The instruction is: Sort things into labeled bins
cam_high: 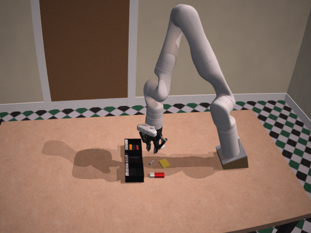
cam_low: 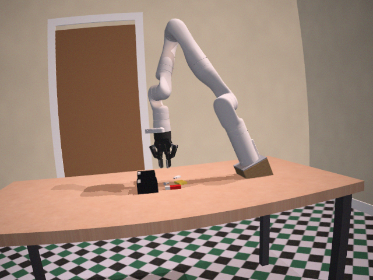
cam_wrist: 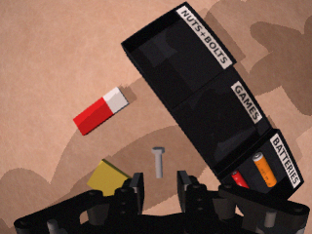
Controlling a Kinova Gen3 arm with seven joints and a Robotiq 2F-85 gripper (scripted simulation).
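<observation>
Now: the bolt 90 mm below my hand and 10 mm to the left of it. The rest, counted from my hand: red battery: 90 mm to the right, 80 mm below, 50 mm ahead; red-and-white block: 90 mm to the left, 90 mm below; yellow block: 90 mm below, 60 mm behind, 20 mm to the left.
</observation>
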